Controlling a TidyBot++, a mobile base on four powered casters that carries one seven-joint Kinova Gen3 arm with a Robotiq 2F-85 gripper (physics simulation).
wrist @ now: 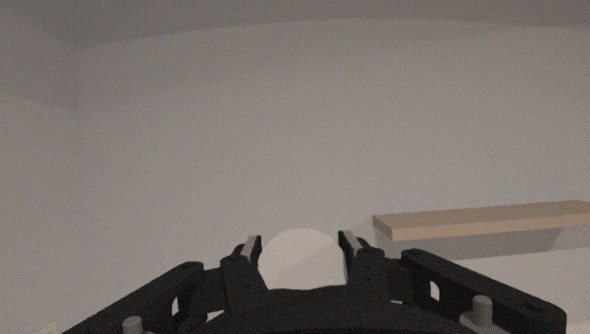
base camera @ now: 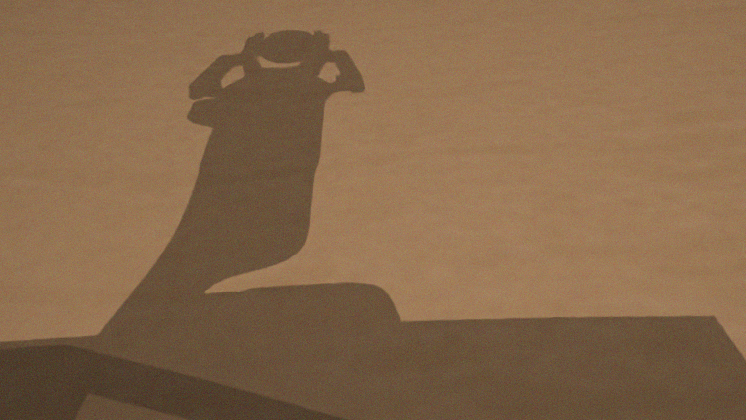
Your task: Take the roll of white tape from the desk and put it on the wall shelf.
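Note:
The roll of white tape (wrist: 303, 257) sits between the two fingertips at the bottom middle of the wrist view, its lower part hidden by the gripper body. My gripper (wrist: 300, 248) is shut on it. The wall shelf (wrist: 480, 220), a light wooden board, is fixed to the wall at the right of the wrist view, beyond and to the right of the gripper; its right end runs out of the picture. The base camera view shows the shadow of the arm and gripper on the floor. The desk does not show in either view.
A grey wall (wrist: 290, 125) stretches behind the gripper, with a room corner at the far left. A shadow lies on the wall under the shelf. In the base camera view the brown floor (base camera: 522, 182) carries broad dark shadows along its lower part.

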